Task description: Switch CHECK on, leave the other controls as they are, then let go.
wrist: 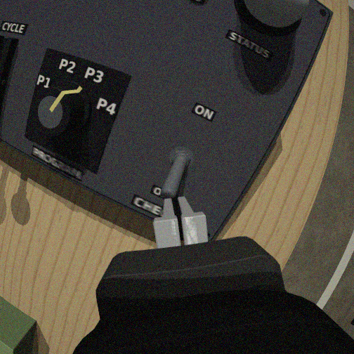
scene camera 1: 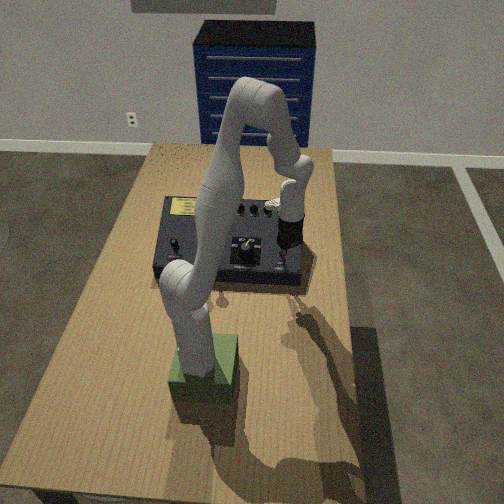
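Note:
The CHECK switch is a grey toggle lever [wrist: 175, 175] on the dark control panel [wrist: 150, 100] [scene camera 1: 177, 227], near its front right corner. In the wrist view the lever leans away from the ON label [wrist: 204, 112], toward the partly hidden OFF label [wrist: 157, 191]. The CHECK label [wrist: 148, 205] is partly covered by a finger. My gripper [wrist: 175, 211] [scene camera 1: 284, 251] is shut, with a thin dark gap between its fingers. Its fingertips are at the lever's free end, on the OFF side. The lever shows beyond the tips, not between them; whether they touch is unclear.
The program knob [wrist: 50, 112] [scene camera 1: 246, 247] points between P2 and P3 or at P3. A large round STATUS part [wrist: 276, 10] stands beyond the ON label. Another lever [scene camera 1: 174, 244] stands at the panel's left. The arm's green base [scene camera 1: 227, 360] stands on the wooden table [scene camera 1: 110, 360].

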